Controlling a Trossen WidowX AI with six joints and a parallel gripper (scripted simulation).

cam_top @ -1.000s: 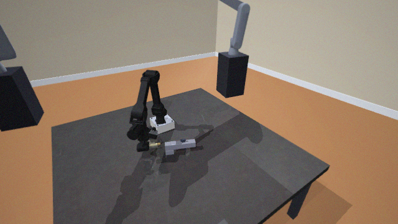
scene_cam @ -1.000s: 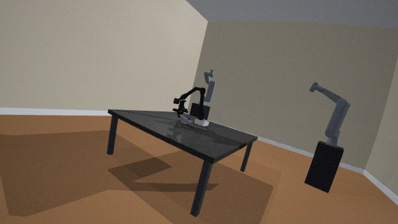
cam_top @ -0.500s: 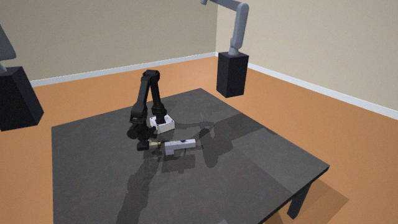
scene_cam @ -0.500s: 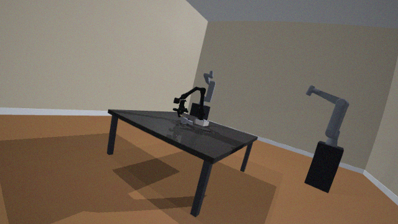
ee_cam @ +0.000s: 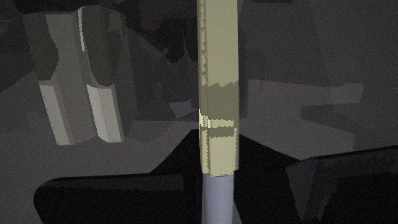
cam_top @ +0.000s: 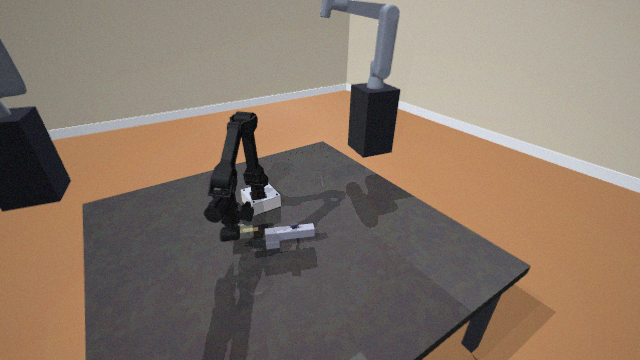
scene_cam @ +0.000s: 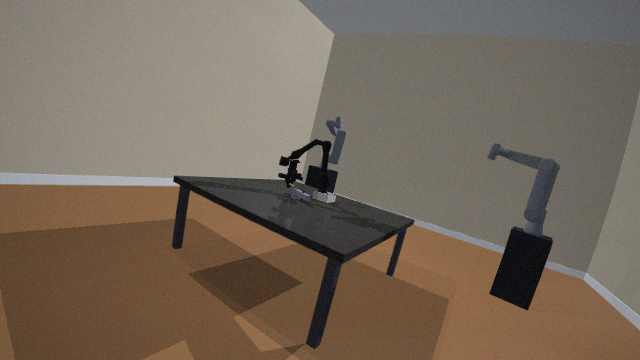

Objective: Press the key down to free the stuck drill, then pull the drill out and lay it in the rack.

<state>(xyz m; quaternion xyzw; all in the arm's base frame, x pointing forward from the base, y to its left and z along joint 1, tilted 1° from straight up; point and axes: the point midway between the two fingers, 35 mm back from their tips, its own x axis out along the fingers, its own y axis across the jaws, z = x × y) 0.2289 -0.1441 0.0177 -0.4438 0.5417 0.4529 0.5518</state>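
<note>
Now: the rack 6 cm behind my gripper tip, 4 cm to the left of it and 2 cm below it. Also, from my gripper tip: small key (5 cm ahead, 22 cm to the left, 1 cm above); then drill (1 cm ahead, 4 cm to the left, 3 cm above); then grey housing block (5 cm ahead, 19 cm to the left).
</note>
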